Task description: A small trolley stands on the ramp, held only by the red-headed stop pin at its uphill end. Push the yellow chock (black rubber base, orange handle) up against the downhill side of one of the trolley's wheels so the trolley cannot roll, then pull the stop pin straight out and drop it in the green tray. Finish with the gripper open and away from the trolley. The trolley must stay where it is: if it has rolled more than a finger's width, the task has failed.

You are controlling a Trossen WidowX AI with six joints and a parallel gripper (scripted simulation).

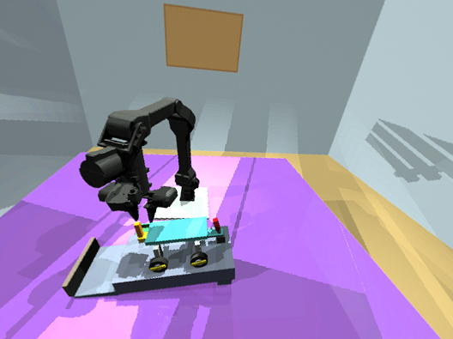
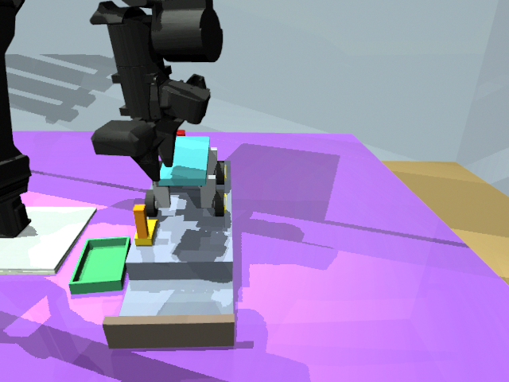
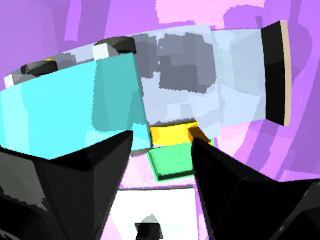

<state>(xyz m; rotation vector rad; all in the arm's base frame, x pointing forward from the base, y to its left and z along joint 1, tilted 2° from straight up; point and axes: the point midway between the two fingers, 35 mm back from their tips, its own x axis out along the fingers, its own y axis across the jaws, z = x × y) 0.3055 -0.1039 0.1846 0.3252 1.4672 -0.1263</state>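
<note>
Now: gripper tip 20 cm to the right of the red-headed stop pin and 3 cm above it. Round my gripper tip: grey ramp 11 cm below, 9 cm to the left, 2 cm ahead; trolley 10 cm to the left, 5 cm below, 2 cm ahead; yellow chock 8 cm below, 3 cm behind, 1 cm to the right.
</note>
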